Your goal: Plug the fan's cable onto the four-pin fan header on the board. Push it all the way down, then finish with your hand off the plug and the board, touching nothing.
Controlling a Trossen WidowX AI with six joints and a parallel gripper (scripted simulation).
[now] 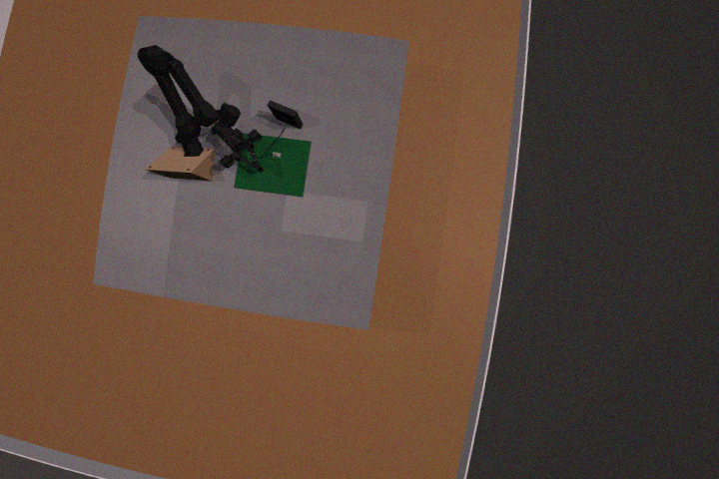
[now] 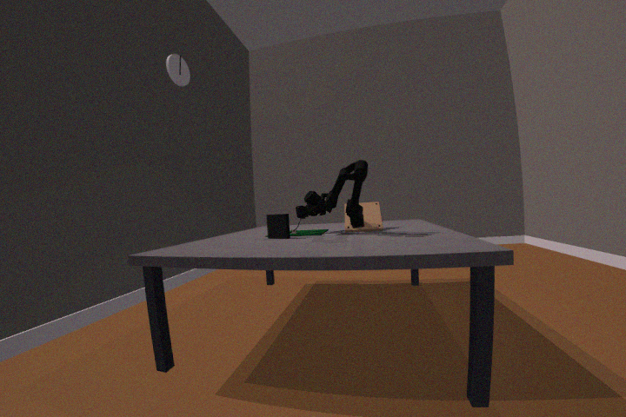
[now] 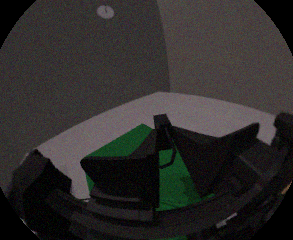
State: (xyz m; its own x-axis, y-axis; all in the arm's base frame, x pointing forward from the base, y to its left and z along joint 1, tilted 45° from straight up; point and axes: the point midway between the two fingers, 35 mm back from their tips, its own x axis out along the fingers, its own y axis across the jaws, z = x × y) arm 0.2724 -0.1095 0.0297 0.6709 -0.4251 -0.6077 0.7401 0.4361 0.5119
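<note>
My gripper tip is 3 cm short of the green board, 3 cm to the right of it and 12 cm above it. Also, from my gripper tip: fan header: 5 cm ahead, 7 cm to the left, 11 cm below; fan plug: 1 cm below; black fan: 10 cm ahead, 21 cm to the left, 5 cm below.
</note>
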